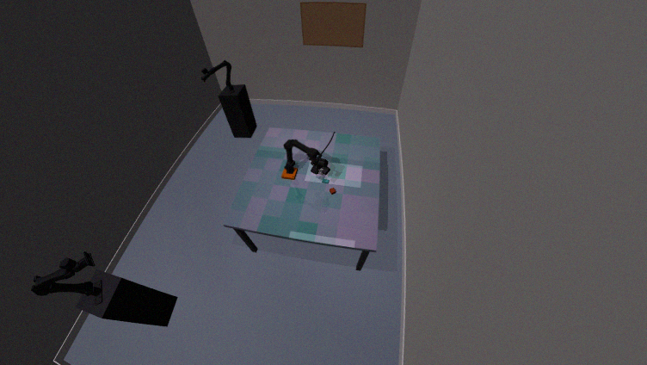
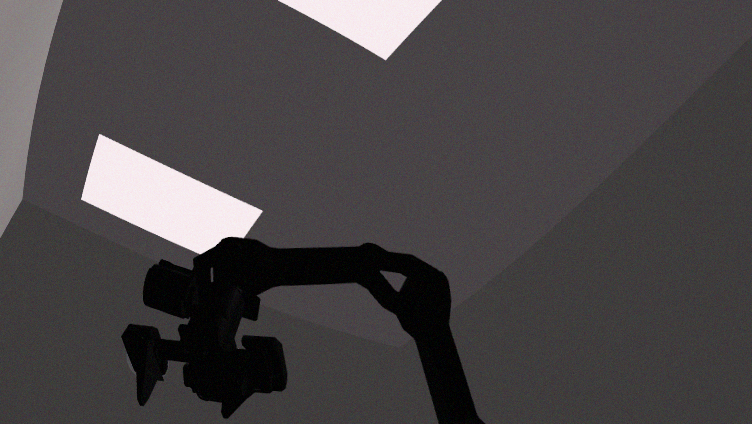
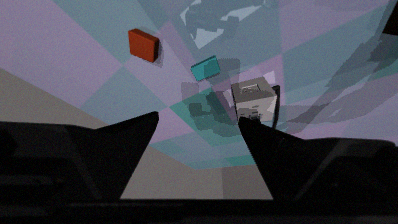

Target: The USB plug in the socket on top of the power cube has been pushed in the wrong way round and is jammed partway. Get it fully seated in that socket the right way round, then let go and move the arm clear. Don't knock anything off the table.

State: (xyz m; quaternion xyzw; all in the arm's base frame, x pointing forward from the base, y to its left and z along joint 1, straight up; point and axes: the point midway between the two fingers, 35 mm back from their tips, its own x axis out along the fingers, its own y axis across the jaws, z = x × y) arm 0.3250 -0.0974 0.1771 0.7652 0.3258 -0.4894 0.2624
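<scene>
My gripper tip is now 160 mm to the right of the dark USB plug, 80 mm above it and 40 mm past it. From my gripper tip the other things lie so: red block 160 mm below, 90 mm to the right, 90 mm ahead; then teal block 170 mm below, 20 mm to the left, 10 mm ahead.
</scene>
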